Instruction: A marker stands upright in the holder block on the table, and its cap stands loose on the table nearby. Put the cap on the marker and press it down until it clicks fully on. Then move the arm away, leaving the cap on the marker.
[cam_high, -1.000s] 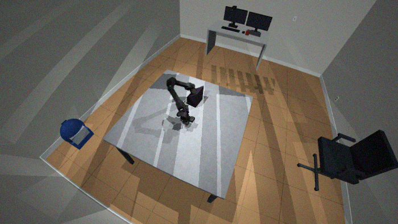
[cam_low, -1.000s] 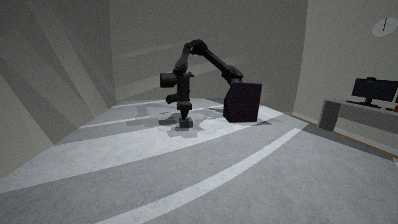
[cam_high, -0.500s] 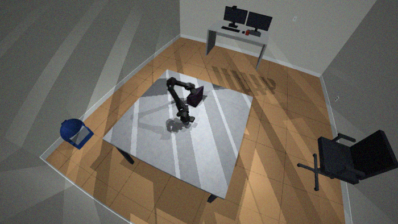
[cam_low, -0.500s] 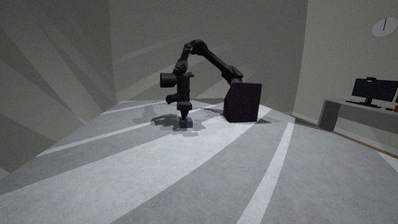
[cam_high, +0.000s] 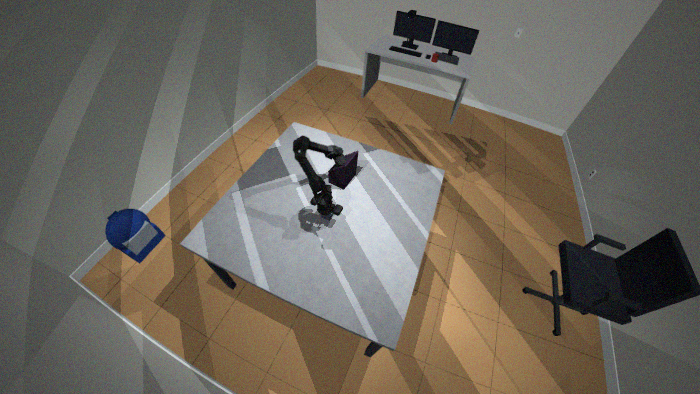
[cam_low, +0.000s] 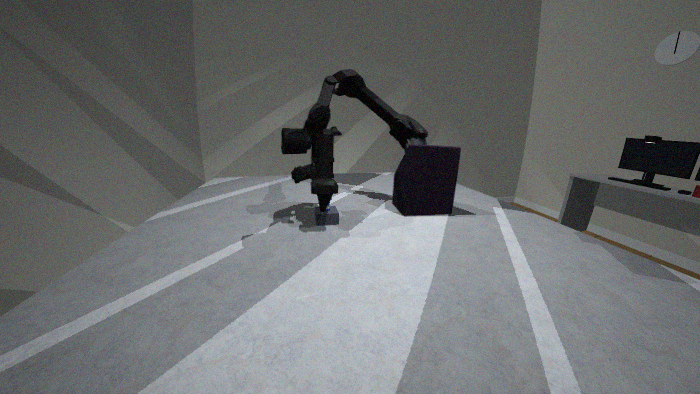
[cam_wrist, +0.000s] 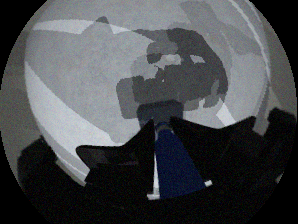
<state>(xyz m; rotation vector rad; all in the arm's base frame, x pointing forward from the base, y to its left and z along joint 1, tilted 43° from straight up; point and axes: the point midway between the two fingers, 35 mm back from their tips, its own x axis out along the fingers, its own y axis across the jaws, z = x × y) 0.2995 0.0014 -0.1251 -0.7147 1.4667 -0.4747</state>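
Right now the blue cap is 50 mm above my gripper tip and 10 mm behind it. Round my gripper tip: dark holder block (20 mm below, 10 mm behind).
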